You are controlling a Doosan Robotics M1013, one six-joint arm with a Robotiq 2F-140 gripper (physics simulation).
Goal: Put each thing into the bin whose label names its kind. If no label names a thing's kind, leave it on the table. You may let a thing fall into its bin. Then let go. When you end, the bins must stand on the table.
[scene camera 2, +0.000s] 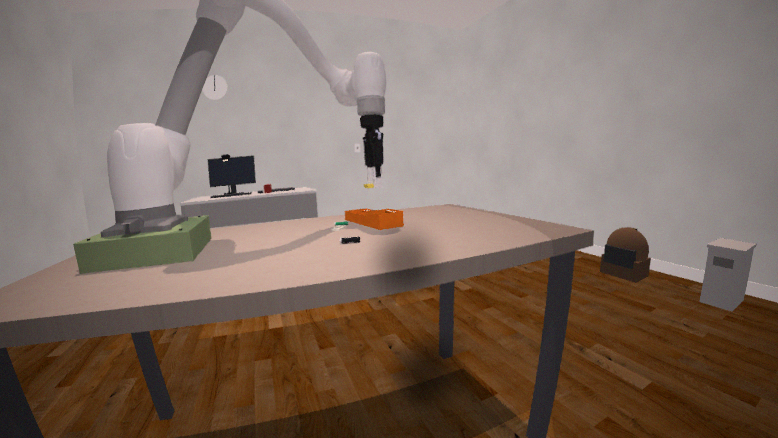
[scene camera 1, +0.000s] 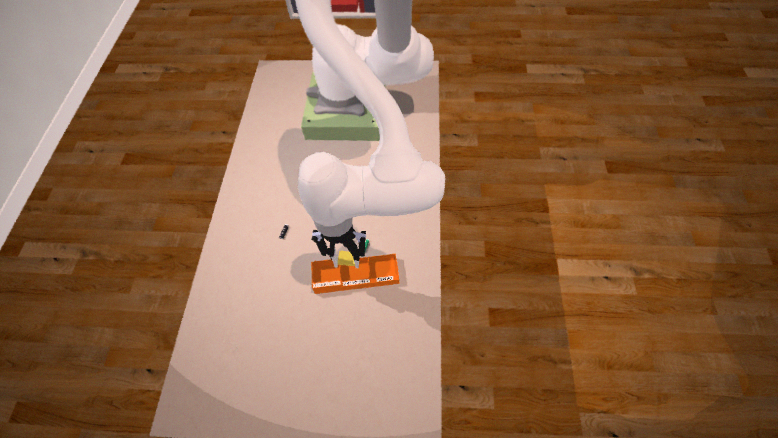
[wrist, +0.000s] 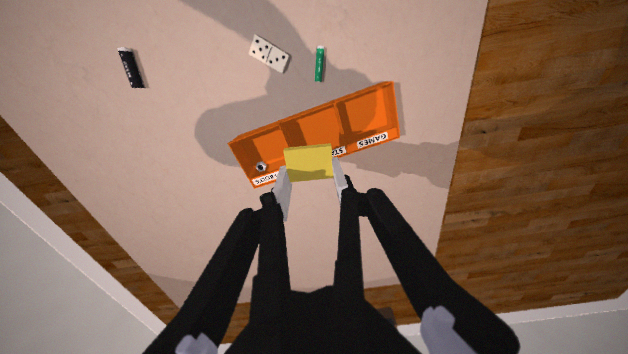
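Seen in the pictures: gripper, between the fingertips: [scene camera 2: 375, 187] [scene camera 1: 347, 263] [wrist: 310, 171]; arm's base, origin of its link: [scene camera 2: 148, 227] [scene camera 1: 342, 97].
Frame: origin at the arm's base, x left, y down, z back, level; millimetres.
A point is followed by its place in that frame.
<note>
My gripper [scene camera 1: 346, 261] @[x 125, y -46, z -675 mm] [scene camera 2: 373, 178] @[x 125, y -46, z -675 mm] [wrist: 310, 171] @[x 125, y -46, z -675 mm] is shut on a flat yellow pad [scene camera 1: 345, 256] @[x 119, y -56, z -659 mm] [scene camera 2: 368, 186] @[x 99, y -51, z -646 mm] [wrist: 308, 159] @[x 124, y -56, z -656 mm], held above the orange three-part bin block [scene camera 1: 326, 290] @[x 57, y 57, z -721 mm] [scene camera 2: 387, 220] @[x 9, y 48, z -674 mm] [wrist: 394, 110] @[x 257, y 45, z -634 mm]. In the wrist view the pad overlaps the middle bin's label side and hides part of the labels; "STA" and "GAMES" are readable. A metal nut [wrist: 260, 166] @[x 32, y 57, z -703 mm] lies in the left bin there. A white domino [scene camera 2: 338, 227] @[x 67, y 64, z -537 mm] [wrist: 269, 53] @[x 84, y 65, z -540 mm], a green battery [scene camera 1: 366, 244] @[x 154, y 64, z -559 mm] [scene camera 2: 341, 223] @[x 148, y 67, z -561 mm] [wrist: 319, 64] @[x 152, y 62, z -561 mm] and a black battery [scene camera 1: 284, 231] @[x -112, y 60, z -536 mm] [scene camera 2: 350, 239] @[x -122, y 62, z -533 mm] [wrist: 131, 68] @[x -110, y 60, z -534 mm] lie on the table.
The bins stand on the pale table [scene camera 1: 304, 369] @[x 32, y 72, z -946 mm] [scene camera 2: 272, 272] @[x -284, y 72, z -345 mm]. The arm's green base block [scene camera 1: 340, 132] @[x 11, y 29, z -144 mm] [scene camera 2: 141, 250] @[x -132, y 34, z -32 mm] stands at the table's other end. A desk with a monitor [scene camera 2: 231, 171] is in the background.
</note>
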